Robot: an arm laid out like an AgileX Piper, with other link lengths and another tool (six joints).
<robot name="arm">
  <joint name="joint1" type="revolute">
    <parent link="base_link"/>
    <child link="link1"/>
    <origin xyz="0 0 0.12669" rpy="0 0 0"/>
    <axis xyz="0 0 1"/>
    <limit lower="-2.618" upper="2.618"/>
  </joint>
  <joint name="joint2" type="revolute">
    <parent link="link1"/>
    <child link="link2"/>
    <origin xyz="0 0 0" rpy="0 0 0"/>
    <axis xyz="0 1 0"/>
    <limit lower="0" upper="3.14"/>
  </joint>
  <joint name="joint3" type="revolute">
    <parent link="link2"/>
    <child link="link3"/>
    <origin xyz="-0.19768 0 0.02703" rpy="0 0 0"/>
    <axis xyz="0 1 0"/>
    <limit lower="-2.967" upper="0"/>
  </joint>
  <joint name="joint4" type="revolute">
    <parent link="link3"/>
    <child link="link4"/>
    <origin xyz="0.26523 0 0.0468" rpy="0 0 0"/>
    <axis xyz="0.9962 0 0.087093"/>
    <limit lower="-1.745" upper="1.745"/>
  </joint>
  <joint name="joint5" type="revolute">
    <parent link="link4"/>
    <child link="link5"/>
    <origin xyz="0 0 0" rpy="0 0 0"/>
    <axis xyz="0 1 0"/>
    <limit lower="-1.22" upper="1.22"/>
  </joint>
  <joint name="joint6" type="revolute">
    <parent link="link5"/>
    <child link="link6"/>
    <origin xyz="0.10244 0 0.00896" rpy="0 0 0"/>
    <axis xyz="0.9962 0 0.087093"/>
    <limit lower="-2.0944" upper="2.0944"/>
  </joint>
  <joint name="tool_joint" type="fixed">
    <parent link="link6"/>
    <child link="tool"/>
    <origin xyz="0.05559 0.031 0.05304" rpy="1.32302 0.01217 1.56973"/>
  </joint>
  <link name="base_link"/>
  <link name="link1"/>
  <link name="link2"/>
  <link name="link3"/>
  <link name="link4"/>
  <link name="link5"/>
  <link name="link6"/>
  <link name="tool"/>
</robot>
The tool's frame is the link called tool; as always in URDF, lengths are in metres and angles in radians.
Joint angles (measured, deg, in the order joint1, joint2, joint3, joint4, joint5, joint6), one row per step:
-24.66 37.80 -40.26 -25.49 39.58 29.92
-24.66 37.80 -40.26 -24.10 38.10 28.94
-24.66 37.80 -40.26 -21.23 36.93 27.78
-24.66 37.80 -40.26 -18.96 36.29 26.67
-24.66 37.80 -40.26 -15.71 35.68 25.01
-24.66 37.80 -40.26 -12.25 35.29 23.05
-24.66 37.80 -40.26 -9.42 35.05 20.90
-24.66 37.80 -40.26 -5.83 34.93 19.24
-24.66 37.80 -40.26 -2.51 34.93 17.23
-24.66 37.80 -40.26 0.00 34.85 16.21
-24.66 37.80 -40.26 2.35 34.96 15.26
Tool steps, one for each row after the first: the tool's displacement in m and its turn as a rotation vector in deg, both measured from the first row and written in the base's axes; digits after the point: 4 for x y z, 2 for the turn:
0.0026 0.0031 0.0030 -0.03 -1.18 1.25
0.0054 0.0072 0.0049 1.26 -2.68 2.58
0.0073 0.0104 0.0057 2.25 -3.55 3.58
0.0096 0.0146 0.0063 3.73 -4.57 4.91
0.0118 0.0192 0.0065 5.24 -5.38 6.30
0.0137 0.0234 0.0066 6.11 -5.74 7.67
0.0155 0.0277 0.0068 8.01 -6.67 8.86
0.0172 0.0321 0.0068 9.45 -7.24 10.18
0.0184 0.0350 0.0074 10.84 -8.02 10.94
0.0193 0.0377 0.0076 12.23 -8.62 11.64

